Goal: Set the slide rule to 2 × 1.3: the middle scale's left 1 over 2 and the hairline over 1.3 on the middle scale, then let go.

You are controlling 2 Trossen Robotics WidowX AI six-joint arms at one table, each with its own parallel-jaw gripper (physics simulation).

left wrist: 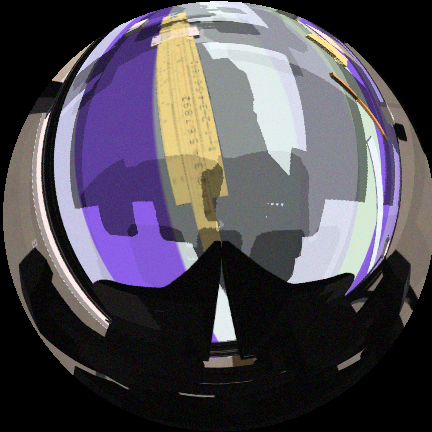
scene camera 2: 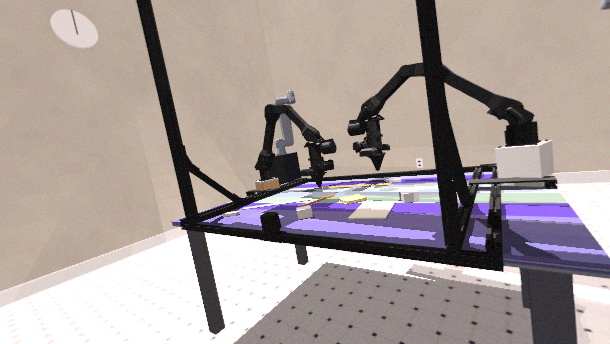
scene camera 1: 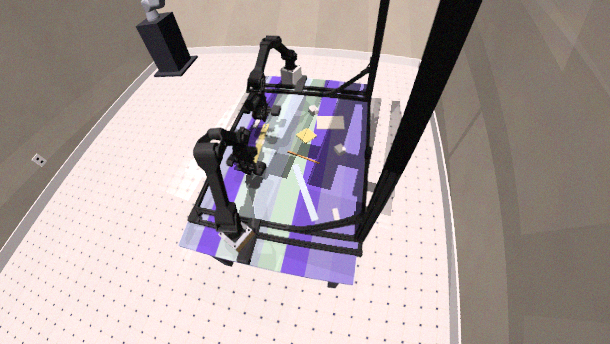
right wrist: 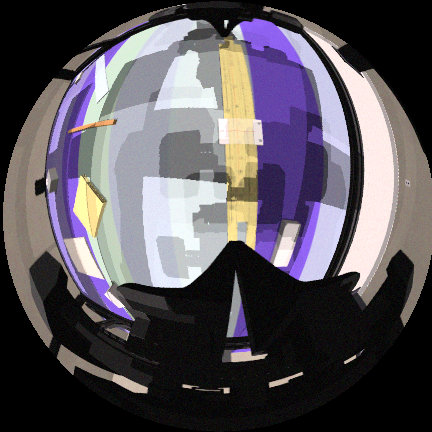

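The yellow slide rule (scene camera 1: 263,132) (scene camera 2: 355,185) (left wrist: 172,115) (right wrist: 240,165) lies flat along the far side of the table. Its pale cursor (left wrist: 175,36) (right wrist: 223,131) sits across the body, and the hairline's reading is too small to tell. The middle scale (left wrist: 206,232) sticks out of the body's end toward my left gripper; its numbers are not readable. My left gripper (scene camera 2: 320,185) (left wrist: 220,246) is shut and empty, its tips low at the middle scale's protruding end; contact is unclear. My right gripper (scene camera 2: 378,168) (right wrist: 234,245) is shut and empty above the rule's other end.
An orange pencil (scene camera 1: 302,157) (scene camera 2: 316,201), a yellow pad (scene camera 1: 306,135) (scene camera 2: 353,199), a pale card (scene camera 1: 330,122) (scene camera 2: 371,210) and a long white strip (scene camera 1: 305,192) lie on the table. A white block (right wrist: 287,243) lies beside the rule near my right gripper. Black frame posts (scene camera 2: 165,100) surround the table.
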